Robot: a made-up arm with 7 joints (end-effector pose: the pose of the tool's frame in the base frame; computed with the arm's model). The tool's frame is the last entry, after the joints.
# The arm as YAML. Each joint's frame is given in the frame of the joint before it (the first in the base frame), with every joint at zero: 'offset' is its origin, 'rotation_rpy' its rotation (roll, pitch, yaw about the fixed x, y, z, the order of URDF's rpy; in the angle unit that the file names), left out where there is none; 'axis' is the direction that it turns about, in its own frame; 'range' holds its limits. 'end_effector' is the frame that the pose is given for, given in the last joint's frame.
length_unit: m
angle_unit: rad
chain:
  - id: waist
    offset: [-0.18, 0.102, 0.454]
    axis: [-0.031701, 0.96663, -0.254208]
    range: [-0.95, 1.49]
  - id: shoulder
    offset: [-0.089, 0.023, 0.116]
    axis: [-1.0, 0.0, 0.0]
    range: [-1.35, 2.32]
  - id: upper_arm
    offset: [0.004, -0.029, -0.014]
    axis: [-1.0, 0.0, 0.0]
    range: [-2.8, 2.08]
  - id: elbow
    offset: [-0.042, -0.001, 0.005]
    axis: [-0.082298, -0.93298, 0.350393]
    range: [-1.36, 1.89]
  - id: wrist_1
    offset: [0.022, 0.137, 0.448]
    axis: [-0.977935, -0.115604, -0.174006]
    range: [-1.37, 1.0]
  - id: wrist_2
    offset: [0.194, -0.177, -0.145]
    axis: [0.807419, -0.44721, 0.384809]
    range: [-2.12, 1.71]
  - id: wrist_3
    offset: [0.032, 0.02, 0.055]
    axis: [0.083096, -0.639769, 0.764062]
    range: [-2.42, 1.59]
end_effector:
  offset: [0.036, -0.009, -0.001]
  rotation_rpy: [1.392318, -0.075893, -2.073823]
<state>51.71 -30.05 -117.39 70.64 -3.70 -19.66 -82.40</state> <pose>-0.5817 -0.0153 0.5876 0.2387 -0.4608 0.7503 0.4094</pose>
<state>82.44 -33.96 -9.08 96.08 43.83 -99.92 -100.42</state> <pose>-0.1207 -0.0233 1.1272 0.7447 0.1954 -0.0452 0.6365</pose>
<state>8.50 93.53 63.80 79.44 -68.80 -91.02 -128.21</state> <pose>-0.5994 -0.0512 0.3708 -0.0079 0.8418 -0.4086 0.3527</pose>
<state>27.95 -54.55 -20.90 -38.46 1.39 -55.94 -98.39</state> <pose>0.0252 -0.0699 0.3385 -0.7652 -0.0127 -0.2946 0.5723</pose>
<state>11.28 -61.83 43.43 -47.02 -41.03 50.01 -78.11</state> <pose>0.0426 0.1010 0.4849 -0.2266 0.4224 -0.8588 0.1810</pose>
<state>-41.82 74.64 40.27 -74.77 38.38 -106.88 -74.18</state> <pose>-0.2539 0.2210 0.9955 0.6594 -0.2679 -0.4590 0.5318</pose>
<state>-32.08 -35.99 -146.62 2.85 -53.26 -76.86 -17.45</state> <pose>0.0405 -0.0427 0.4089 0.6390 0.6323 -0.2959 0.3231</pose>
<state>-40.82 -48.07 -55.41 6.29 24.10 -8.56 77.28</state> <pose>-0.0100 -0.3215 0.4972 -0.9516 0.1187 0.1899 0.2106</pose>
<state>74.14 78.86 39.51 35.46 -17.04 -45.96 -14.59</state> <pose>-0.2295 0.4200 0.3868 -0.1068 -0.4797 0.3621 0.7921</pose>
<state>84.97 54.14 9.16 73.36 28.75 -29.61 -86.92</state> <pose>0.2125 0.4686 0.8508 -0.2285 -0.8843 -0.2461 0.3243</pose>
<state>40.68 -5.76 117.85 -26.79 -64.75 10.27 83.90</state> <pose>-0.0189 0.1680 0.2412 0.4522 -0.4006 -0.3351 0.7230</pose>
